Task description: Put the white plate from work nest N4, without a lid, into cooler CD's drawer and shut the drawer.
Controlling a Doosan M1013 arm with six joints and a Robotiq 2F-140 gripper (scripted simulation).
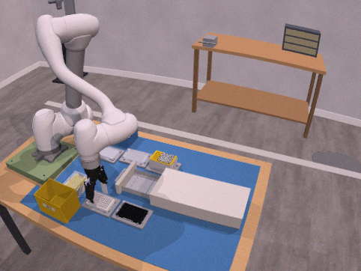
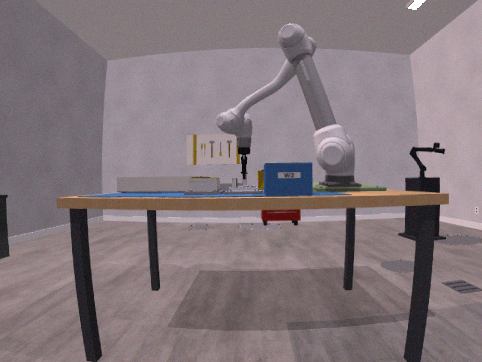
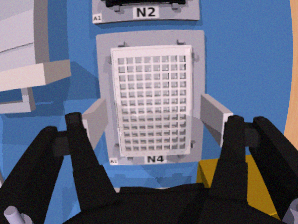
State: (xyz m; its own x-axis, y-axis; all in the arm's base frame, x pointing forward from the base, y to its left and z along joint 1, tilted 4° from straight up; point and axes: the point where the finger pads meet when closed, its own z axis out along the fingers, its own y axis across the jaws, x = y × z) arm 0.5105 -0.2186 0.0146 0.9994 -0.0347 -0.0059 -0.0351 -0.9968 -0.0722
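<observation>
My gripper is now 4 cm above the white plate. Also, from my hand: nest (5 cm below); then yellow bin (18 cm behind, 12 cm to the right, 2 cm below); then black plate (18 cm ahead, 4 cm below).
</observation>
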